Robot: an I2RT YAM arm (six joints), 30 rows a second.
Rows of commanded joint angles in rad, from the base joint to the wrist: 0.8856, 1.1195, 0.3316, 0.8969, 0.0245, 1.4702; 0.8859, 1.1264, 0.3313, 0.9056, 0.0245, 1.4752; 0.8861, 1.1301, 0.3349, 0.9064, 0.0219, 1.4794; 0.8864, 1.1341, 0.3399, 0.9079, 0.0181, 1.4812; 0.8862, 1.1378, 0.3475, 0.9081, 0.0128, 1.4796; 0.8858, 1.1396, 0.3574, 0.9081, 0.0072, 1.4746; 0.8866, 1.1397, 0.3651, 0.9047, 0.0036, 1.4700; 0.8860, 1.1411, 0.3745, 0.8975, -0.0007, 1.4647; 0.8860, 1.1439, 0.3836, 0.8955, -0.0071, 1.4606; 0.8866, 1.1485, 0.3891, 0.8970, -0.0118, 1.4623; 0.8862, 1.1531, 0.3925, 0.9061, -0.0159, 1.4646; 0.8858, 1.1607, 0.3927, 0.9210, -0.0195, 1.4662; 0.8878, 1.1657, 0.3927, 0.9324, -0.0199, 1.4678; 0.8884, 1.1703, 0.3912, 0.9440, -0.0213, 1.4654
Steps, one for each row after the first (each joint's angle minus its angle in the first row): 0.0003, 0.0069, -0.0003, 0.0087, 0.0000, 0.0050; 0.0005, 0.0106, 0.0033, 0.0095, -0.0026, 0.0092; 0.0008, 0.0146, 0.0083, 0.0110, -0.0064, 0.0110; 0.0006, 0.0183, 0.0159, 0.0112, -0.0117, 0.0094; 0.0002, 0.0201, 0.0258, 0.0112, -0.0173, 0.0044; 0.0010, 0.0202, 0.0335, 0.0078, -0.0209, -0.0002; 0.0004, 0.0216, 0.0429, 0.0006, -0.0252, -0.0055; 0.0004, 0.0244, 0.0520, -0.0014, -0.0316, -0.0096; 0.0010, 0.0290, 0.0575, 0.0001, -0.0363, -0.0079; 0.0006, 0.0336, 0.0609, 0.0092, -0.0404, -0.0056; 0.0002, 0.0412, 0.0611, 0.0241, -0.0440, -0.0040; 0.0022, 0.0462, 0.0611, 0.0355, -0.0444, -0.0024; 0.0028, 0.0508, 0.0596, 0.0471, -0.0458, -0.0048
